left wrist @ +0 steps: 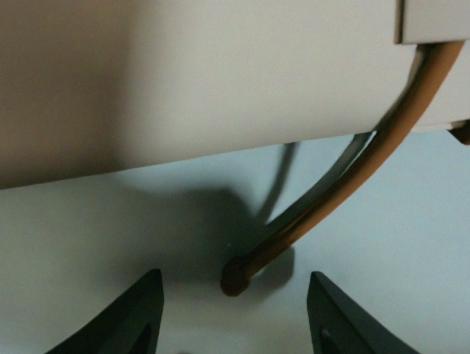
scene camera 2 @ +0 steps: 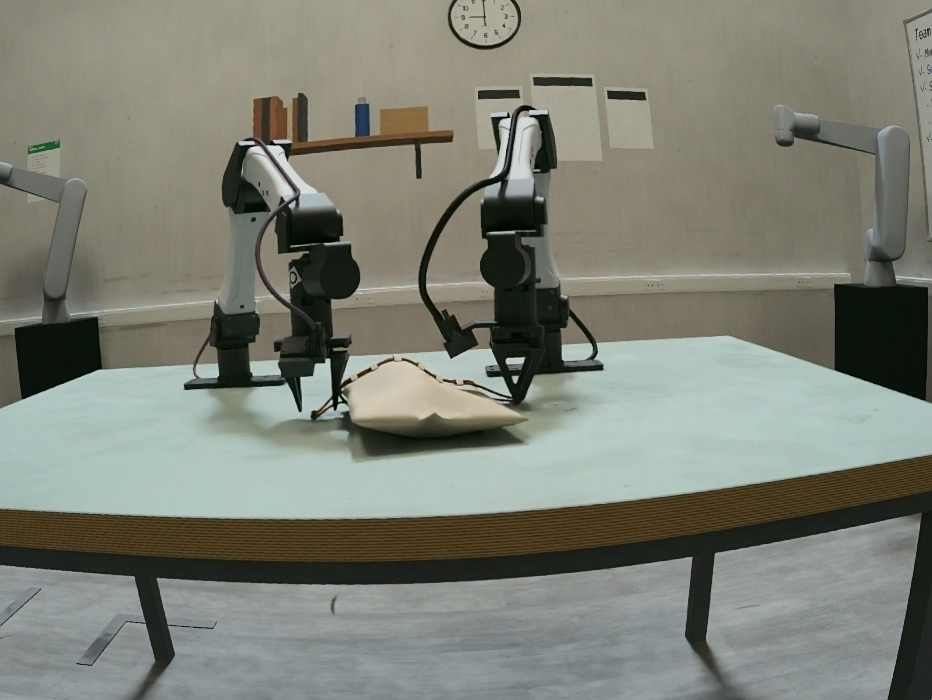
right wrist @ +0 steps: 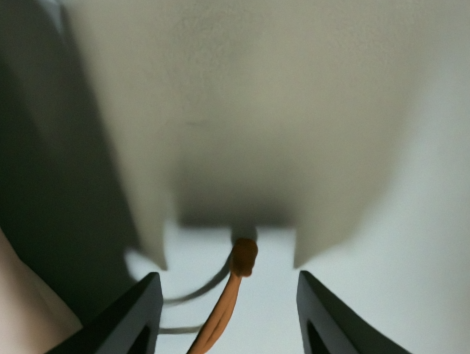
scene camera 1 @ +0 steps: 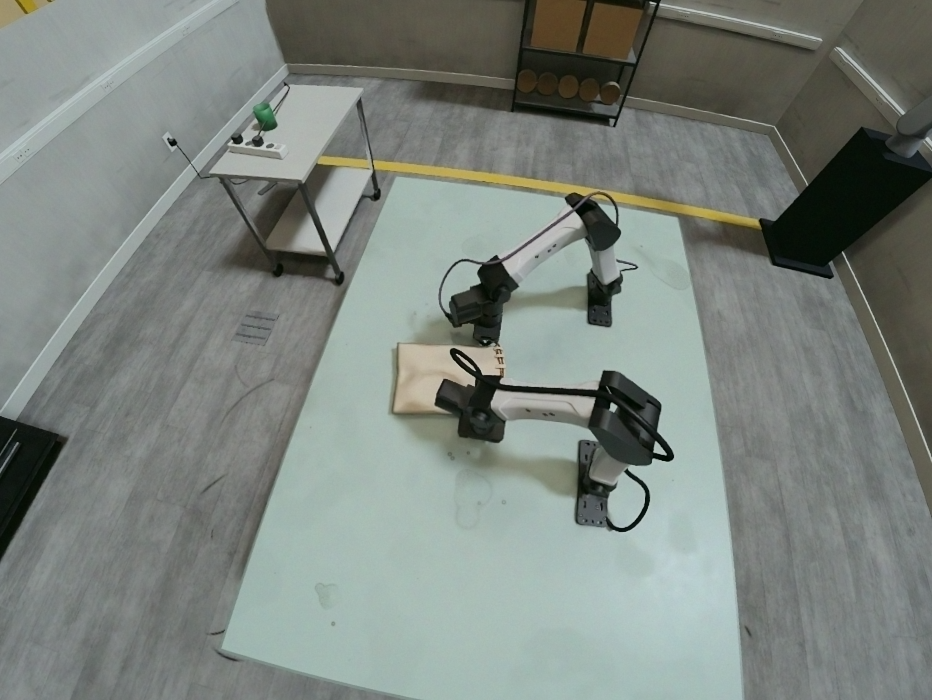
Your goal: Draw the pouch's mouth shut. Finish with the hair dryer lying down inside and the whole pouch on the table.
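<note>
The cream pouch (scene camera 1: 423,376) (scene camera 2: 429,410) (left wrist: 240,85) (right wrist: 15,285) lies flat on the table, bulging, its corded mouth toward the arm bases. The hair dryer does not show. My left gripper (scene camera 2: 517,397) (left wrist: 235,285) is open, low beside the pouch's mouth corner; the knotted end of one brown cord (left wrist: 235,278) shows between its fingertips in the left wrist view. My right gripper (scene camera 2: 317,410) (right wrist: 229,284) is open, low at the other mouth corner; the other cord's knotted end (right wrist: 244,256) shows between its fingertips in the right wrist view. The left arm hides part of the mouth in scene camera 1.
The pale green table (scene camera 1: 391,557) (scene camera 2: 640,444) carries both arm bases. The left forearm (scene camera 1: 546,404) reaches over the table beside the pouch, with the right forearm (scene camera 1: 546,247) above it in scene camera 1. A white cart (scene camera 1: 301,120) stands beyond the table.
</note>
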